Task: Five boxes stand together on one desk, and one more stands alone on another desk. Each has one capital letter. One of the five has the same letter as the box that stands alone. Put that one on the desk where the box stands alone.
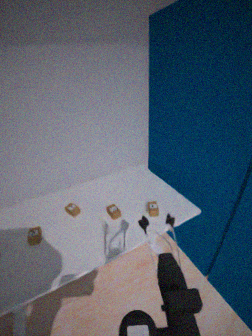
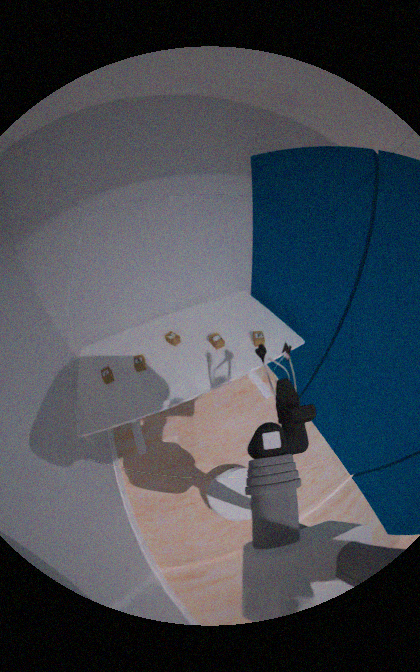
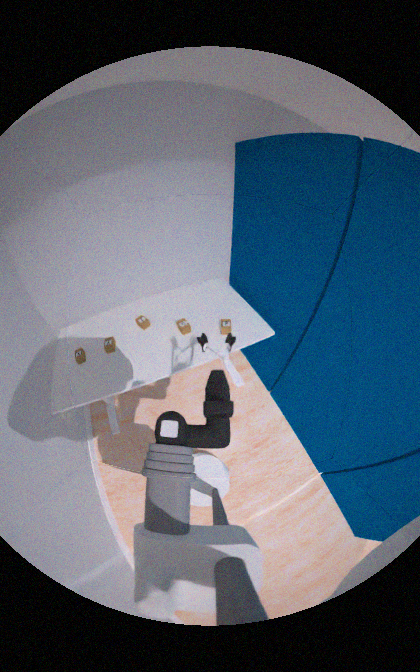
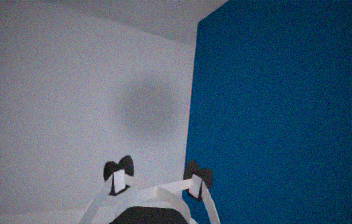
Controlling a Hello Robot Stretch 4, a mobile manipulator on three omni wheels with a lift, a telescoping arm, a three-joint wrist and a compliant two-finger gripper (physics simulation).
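Five tan boxes with white letter labels stand apart on a white desk. From left to right they are the first box, second box, third box, fourth box and rightmost box. The letters are too blurred to read surely. My gripper is open and empty, raised near the desk's front edge and the rightmost box. The lone box does not show.
A blue wall rises close beyond the desk's right end. A pale wall stands behind the desk. My shadow covers the desk's left part. A desk leg shows below.
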